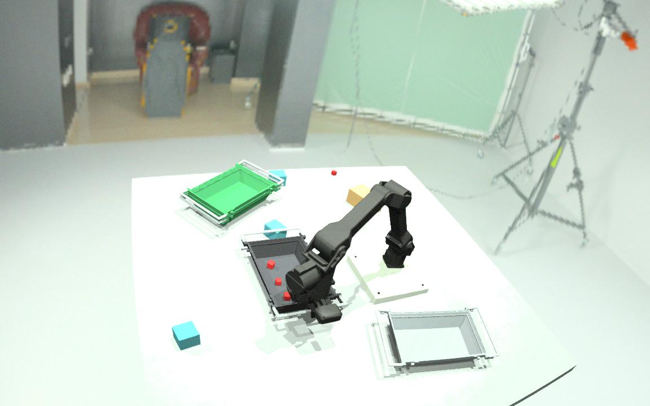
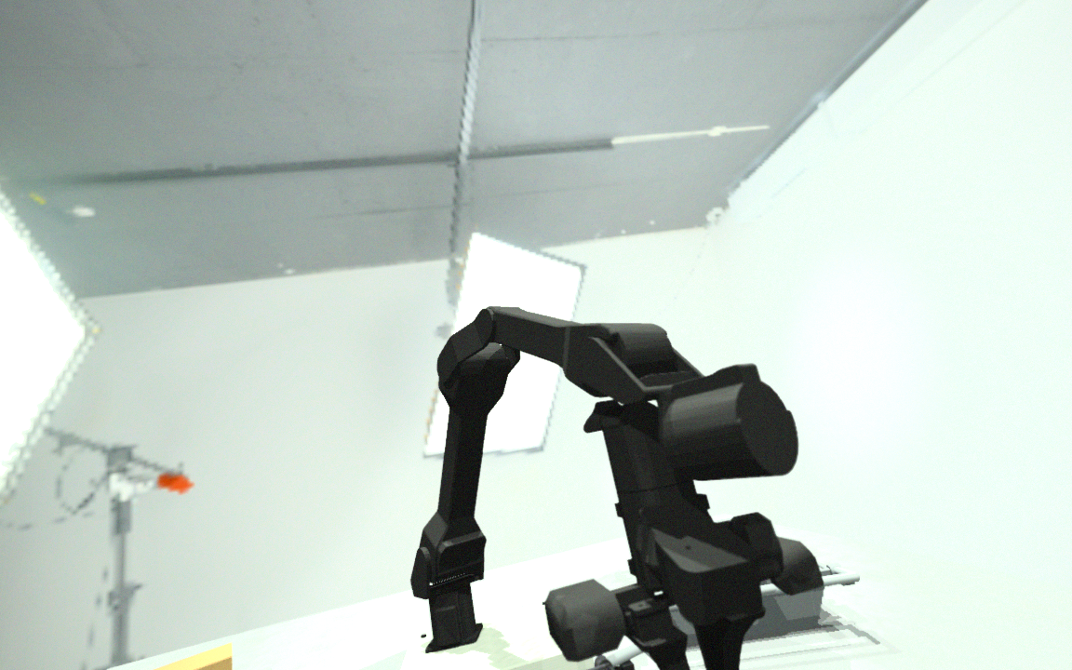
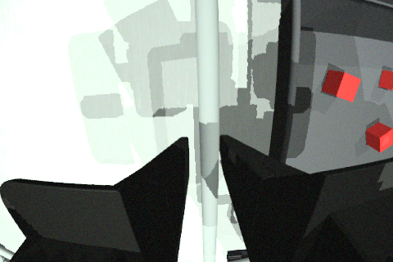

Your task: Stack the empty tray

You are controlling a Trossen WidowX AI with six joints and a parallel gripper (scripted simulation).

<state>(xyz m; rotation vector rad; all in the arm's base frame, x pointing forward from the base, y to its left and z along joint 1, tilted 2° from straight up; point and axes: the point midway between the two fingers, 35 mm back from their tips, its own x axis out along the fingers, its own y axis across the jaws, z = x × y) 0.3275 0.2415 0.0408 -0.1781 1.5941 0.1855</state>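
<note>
The red block is 50 mm ahead of my gripper tip, 100 mm to the right of it and 30 mm below it. The rest, counted from my gripper tip: yellow disc (260 mm behind, 480 mm to the right, 30 mm below); then grey tray (350 mm behind, 120 mm to the left); then tan box (320 mm behind, 600 mm to the right, 10 mm below).
</note>
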